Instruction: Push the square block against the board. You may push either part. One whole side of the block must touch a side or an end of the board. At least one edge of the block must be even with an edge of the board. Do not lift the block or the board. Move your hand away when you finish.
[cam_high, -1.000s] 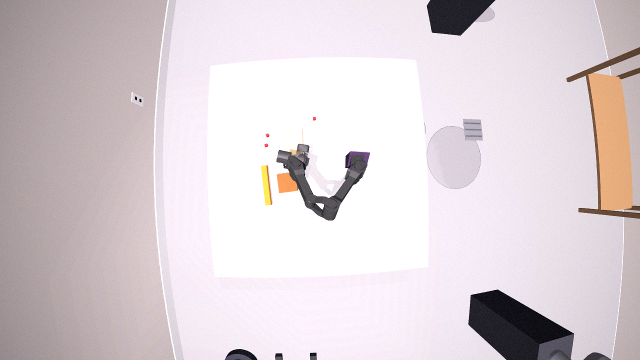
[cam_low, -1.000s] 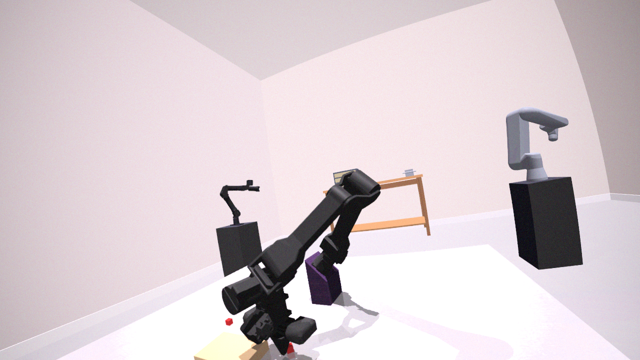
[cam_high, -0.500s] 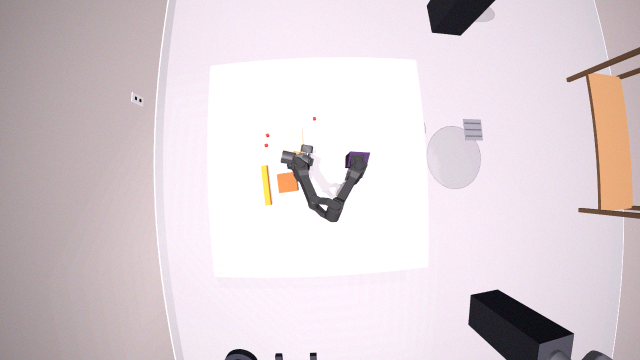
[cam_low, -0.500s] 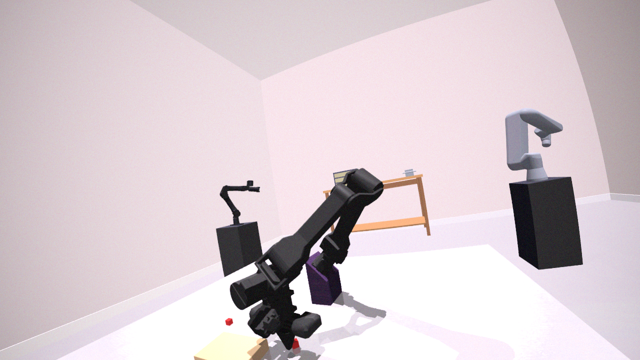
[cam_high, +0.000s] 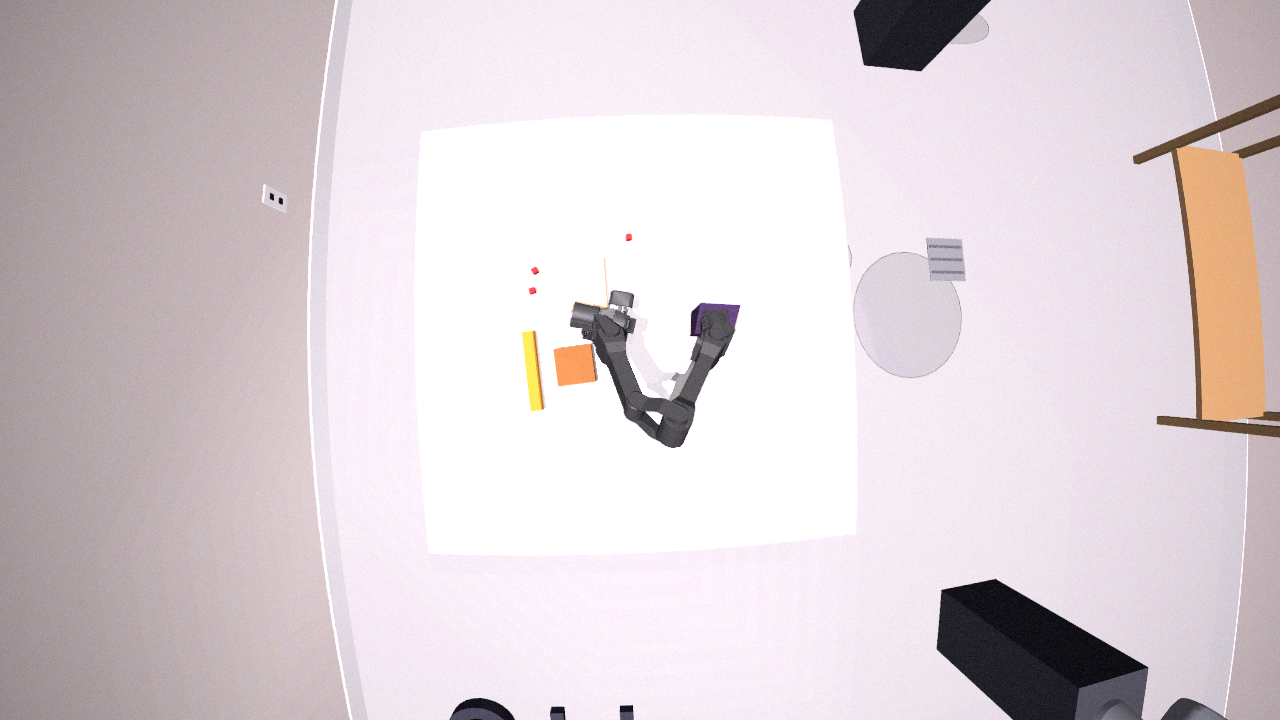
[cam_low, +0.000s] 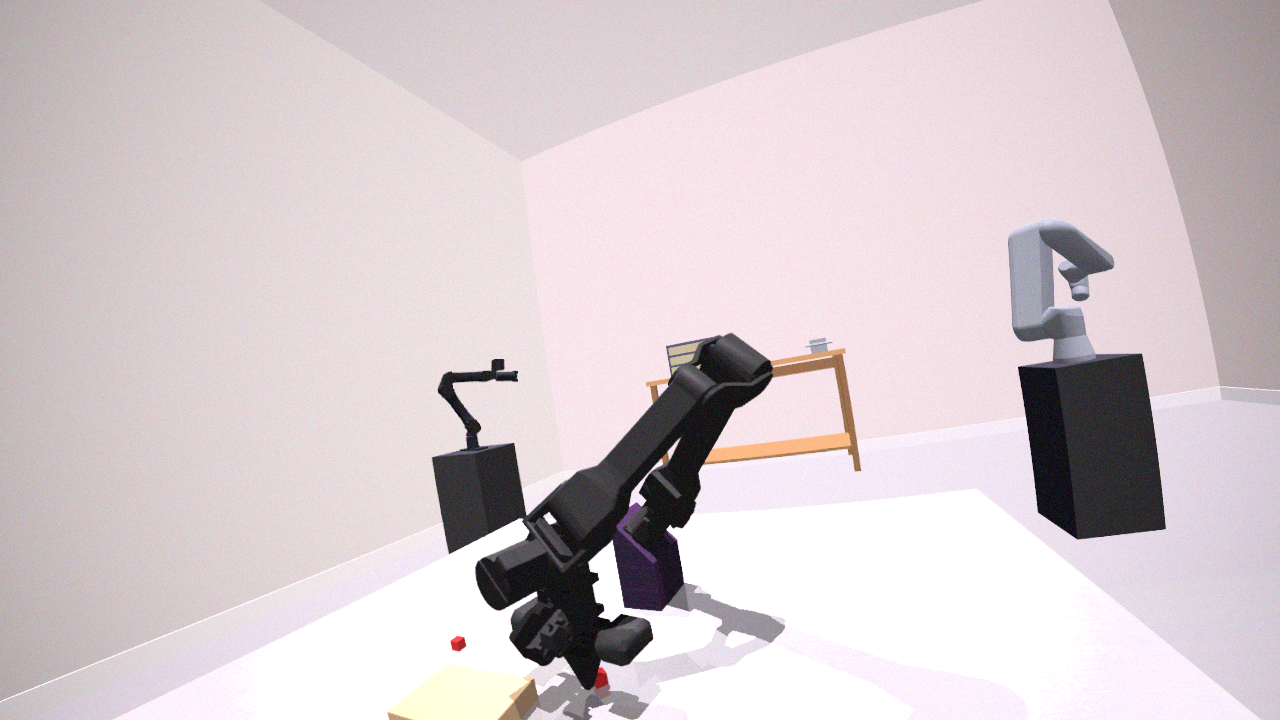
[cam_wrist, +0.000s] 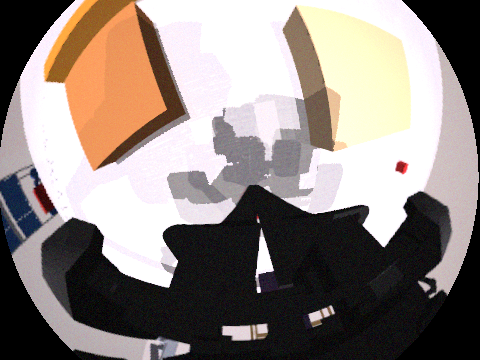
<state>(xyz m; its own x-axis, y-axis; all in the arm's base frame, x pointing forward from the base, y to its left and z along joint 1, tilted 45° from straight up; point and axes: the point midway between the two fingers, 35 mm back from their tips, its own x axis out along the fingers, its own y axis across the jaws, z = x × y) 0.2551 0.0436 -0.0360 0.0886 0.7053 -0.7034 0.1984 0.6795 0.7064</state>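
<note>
Now: the orange square block 120 mm ahead of my gripper tip, 90 mm to the left of it and 10 mm above it. From my gripper tip the other things lie so: long orange band: 240 mm ahead, 100 mm to the left, 10 mm above; pale yellow flat rectangle: 130 mm to the right, 80 mm ahead, 10 mm above.
</note>
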